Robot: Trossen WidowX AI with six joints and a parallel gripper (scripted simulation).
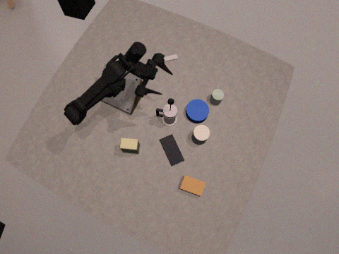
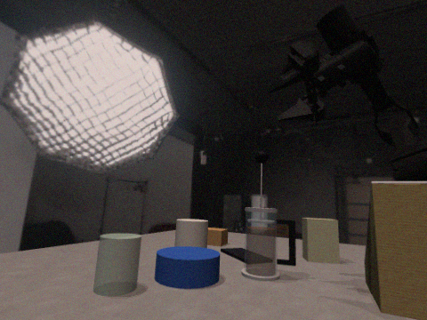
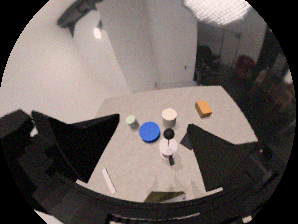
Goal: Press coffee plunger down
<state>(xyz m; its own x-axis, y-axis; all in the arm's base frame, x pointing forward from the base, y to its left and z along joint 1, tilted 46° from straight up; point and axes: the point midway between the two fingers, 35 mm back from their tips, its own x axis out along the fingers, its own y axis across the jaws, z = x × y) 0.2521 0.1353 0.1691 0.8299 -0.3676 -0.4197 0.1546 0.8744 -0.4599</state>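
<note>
Now: gripper tip 230 mm above the coffee press, 30 mm to the left of it and 10 mm short of it. From my gripper tip the other things lie so: white cylinder: 300 mm below, 210 mm ahead, 60 mm to the right; dark flat slab: 350 mm below, 170 mm to the right, 100 mm ahead; yellow block: 300 mm below, 240 mm to the right, 100 mm behind.
</note>
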